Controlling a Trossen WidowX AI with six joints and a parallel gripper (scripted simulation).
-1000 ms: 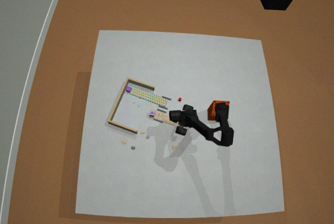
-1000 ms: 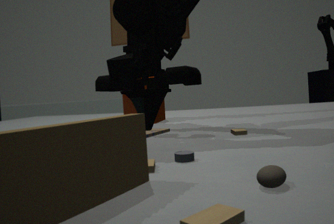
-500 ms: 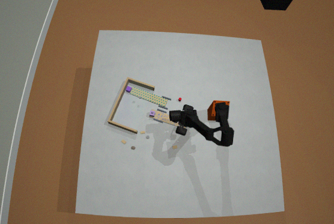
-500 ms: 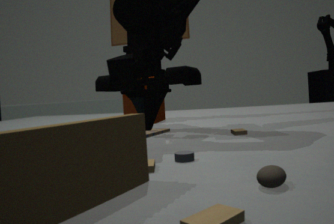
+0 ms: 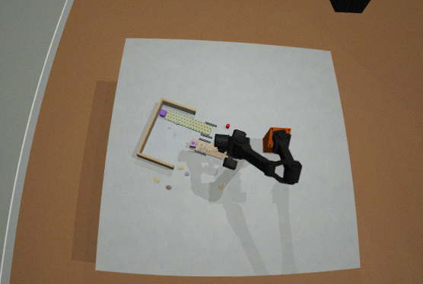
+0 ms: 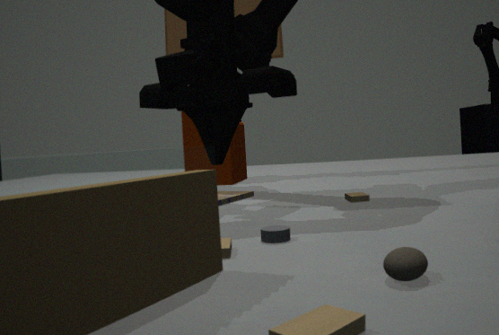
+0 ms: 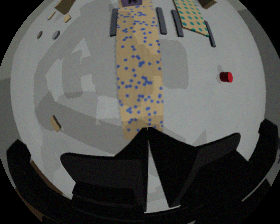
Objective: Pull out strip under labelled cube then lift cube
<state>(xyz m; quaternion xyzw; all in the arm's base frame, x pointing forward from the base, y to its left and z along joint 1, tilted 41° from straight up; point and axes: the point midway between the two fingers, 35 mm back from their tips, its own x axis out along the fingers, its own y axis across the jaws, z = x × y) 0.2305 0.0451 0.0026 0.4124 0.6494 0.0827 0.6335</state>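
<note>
The small red ball is 160 mm to the right of my gripper tip, 30 mm below it and 10 mm behind it. Also, from my gripper tip: brown pebble (320 mm ahead, 120 mm to the left, 30 mm below); then grey disc (230 mm ahead, 70 mm to the left, 40 mm below).
</note>
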